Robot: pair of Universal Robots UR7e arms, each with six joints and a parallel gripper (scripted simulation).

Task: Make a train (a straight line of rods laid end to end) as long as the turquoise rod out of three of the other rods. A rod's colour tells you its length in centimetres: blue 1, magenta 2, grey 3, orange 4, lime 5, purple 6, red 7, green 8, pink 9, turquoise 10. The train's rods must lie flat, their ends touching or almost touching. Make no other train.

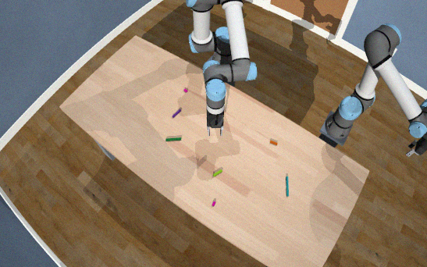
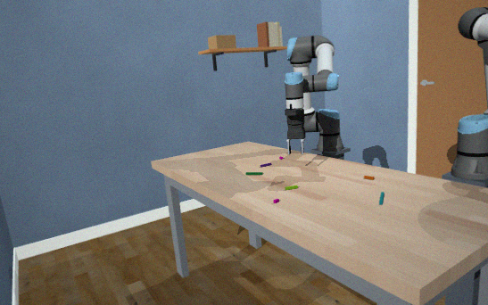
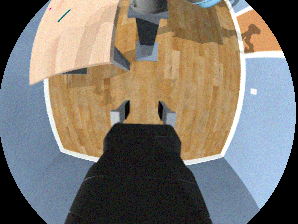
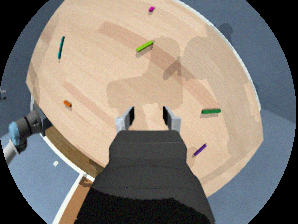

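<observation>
My right gripper is now 270 mm to the left of the purple rod, 120 mm above it and 20 mm past it. Also, from my right hand: green rod: 180 mm to the right, 120 mm below, 110 mm ahead; orange rod: 240 mm to the left, 180 mm behind, 120 mm below; lime rod: 120 mm below, 120 mm ahead, 110 mm to the left.
</observation>
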